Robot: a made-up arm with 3 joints. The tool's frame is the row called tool. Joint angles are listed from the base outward. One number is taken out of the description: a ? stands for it. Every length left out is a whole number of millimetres.
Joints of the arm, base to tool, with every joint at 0 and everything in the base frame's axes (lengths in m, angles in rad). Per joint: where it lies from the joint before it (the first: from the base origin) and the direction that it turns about. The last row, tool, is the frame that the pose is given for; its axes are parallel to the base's.
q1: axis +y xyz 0 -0.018 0.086
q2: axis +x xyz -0.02 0 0.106
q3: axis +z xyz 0 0.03 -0.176
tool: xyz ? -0.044 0
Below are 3 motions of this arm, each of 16 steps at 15 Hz.
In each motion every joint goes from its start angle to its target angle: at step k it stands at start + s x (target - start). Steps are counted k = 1, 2, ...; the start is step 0. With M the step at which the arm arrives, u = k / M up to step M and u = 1 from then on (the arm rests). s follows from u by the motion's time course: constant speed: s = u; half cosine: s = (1 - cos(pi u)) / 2; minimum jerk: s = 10 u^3 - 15 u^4 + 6 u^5.
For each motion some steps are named. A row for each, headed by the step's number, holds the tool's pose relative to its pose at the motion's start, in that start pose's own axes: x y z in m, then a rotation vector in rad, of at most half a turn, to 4 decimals.
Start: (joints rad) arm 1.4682 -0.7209 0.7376
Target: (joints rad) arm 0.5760 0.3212 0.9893
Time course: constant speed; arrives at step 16
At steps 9, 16:
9: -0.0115 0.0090 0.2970 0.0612 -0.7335 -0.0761
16: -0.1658 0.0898 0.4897 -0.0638 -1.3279 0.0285

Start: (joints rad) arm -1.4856 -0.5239 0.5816
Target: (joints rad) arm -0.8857 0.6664 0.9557
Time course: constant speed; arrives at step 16
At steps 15, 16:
15: 0.0523 0.1649 0.2480 1.1998 -0.3163 0.2846
16: 0.0571 0.1526 0.2647 1.2742 -0.3466 0.2731

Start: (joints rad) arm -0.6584 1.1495 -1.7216
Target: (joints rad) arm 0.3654 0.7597 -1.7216
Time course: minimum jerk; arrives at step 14
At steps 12, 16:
12: -0.1343 -0.1840 0.2299 -0.5186 -0.4311 -0.8233
16: -0.1396 -0.1846 0.2359 -0.5351 -0.4404 -0.8404

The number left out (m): 0.383
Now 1 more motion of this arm.
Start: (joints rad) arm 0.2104 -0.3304 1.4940
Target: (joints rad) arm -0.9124 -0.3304 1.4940
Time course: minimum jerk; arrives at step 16
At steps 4, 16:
4: -0.0007 -0.0221 0.0071 -0.1096 -0.0084 -0.0377
16: -0.0399 -0.1473 0.1489 -1.0589 -0.0815 -0.3643

